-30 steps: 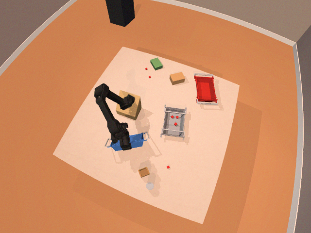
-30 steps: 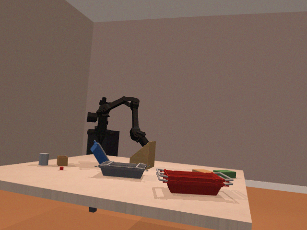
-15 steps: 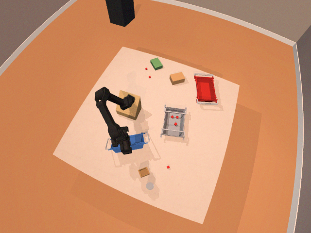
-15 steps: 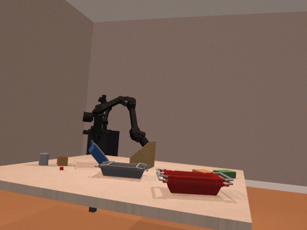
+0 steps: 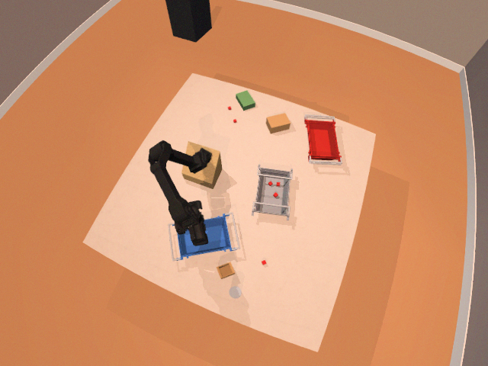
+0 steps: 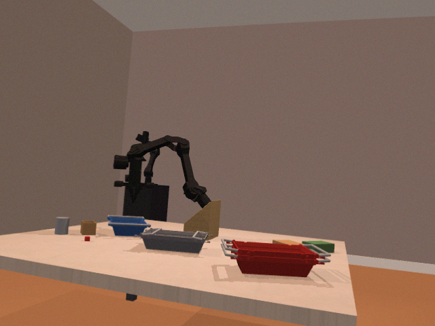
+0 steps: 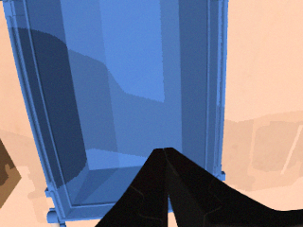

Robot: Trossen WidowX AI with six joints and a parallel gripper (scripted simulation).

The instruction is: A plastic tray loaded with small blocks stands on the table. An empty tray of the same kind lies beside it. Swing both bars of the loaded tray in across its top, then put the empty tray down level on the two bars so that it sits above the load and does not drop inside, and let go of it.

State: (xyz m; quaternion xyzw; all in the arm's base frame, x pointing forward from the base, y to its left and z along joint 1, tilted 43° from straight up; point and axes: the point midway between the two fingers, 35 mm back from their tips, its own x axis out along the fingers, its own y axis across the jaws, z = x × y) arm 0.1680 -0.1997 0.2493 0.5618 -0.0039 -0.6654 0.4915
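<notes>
Now: gripper tip 10 mm short of the blue tray, 10 mm to the left of it and 100 mm above it. Round my gripper tip: grey cylinder: 270 mm ahead, 170 mm to the right, 110 mm below; brown box: 180 mm ahead, 100 mm to the right, 130 mm below; red cube: 320 mm ahead, 20 mm to the left, 140 mm below.
</notes>
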